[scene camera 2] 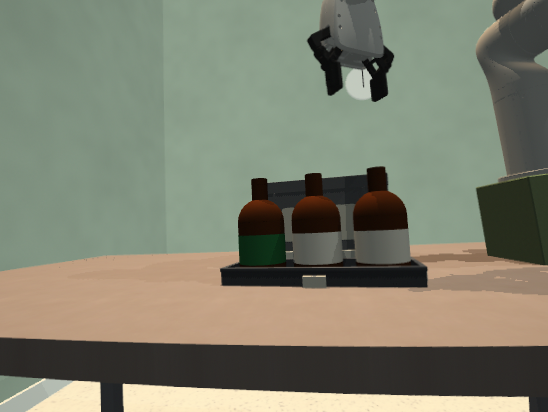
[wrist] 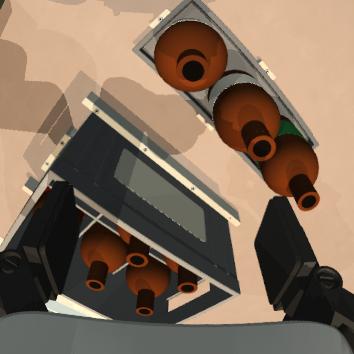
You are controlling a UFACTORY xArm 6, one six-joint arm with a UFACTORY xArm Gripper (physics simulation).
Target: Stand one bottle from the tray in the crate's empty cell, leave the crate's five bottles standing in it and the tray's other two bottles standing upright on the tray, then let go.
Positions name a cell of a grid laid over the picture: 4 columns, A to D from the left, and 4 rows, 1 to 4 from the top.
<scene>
I see my gripper (scene camera 2: C1), a green-labelled bottle (scene camera 2: B3), a blue-banded bottle (wrist: B4), a green-labelled bottle (wrist: B3) and a pale rail (wrist: B2).
My gripper is seen too in the wrist view (wrist: B3).
</scene>
